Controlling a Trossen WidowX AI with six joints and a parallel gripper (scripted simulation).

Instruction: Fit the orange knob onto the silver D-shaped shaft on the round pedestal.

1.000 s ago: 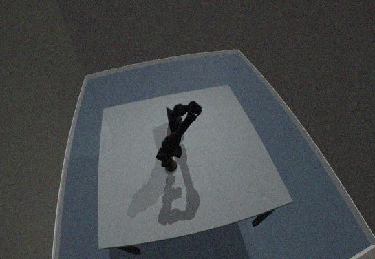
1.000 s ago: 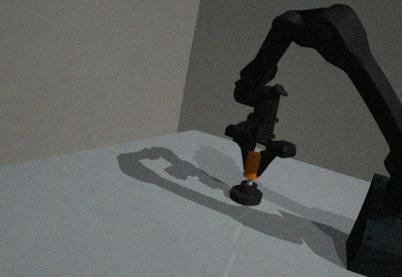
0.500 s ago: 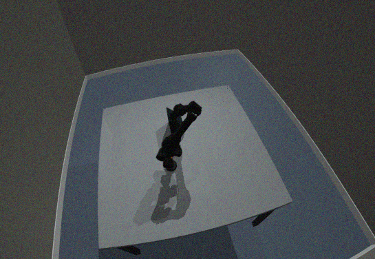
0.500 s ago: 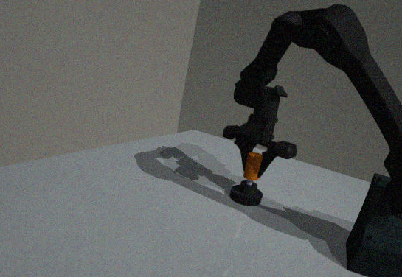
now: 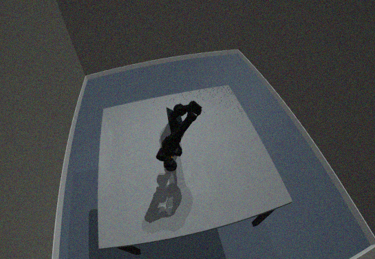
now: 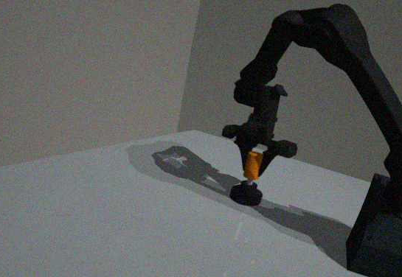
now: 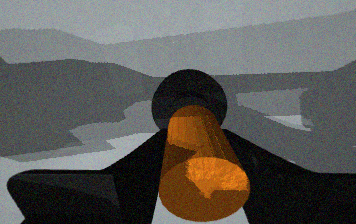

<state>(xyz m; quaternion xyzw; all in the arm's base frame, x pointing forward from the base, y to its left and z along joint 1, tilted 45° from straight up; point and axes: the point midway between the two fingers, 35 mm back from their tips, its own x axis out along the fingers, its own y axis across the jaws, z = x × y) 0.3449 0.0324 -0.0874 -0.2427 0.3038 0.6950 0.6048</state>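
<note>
Now: gripper tip 40 mm above the round dark pedestal. Also, from my gripper tip: orange knob 30 mm above.
</note>
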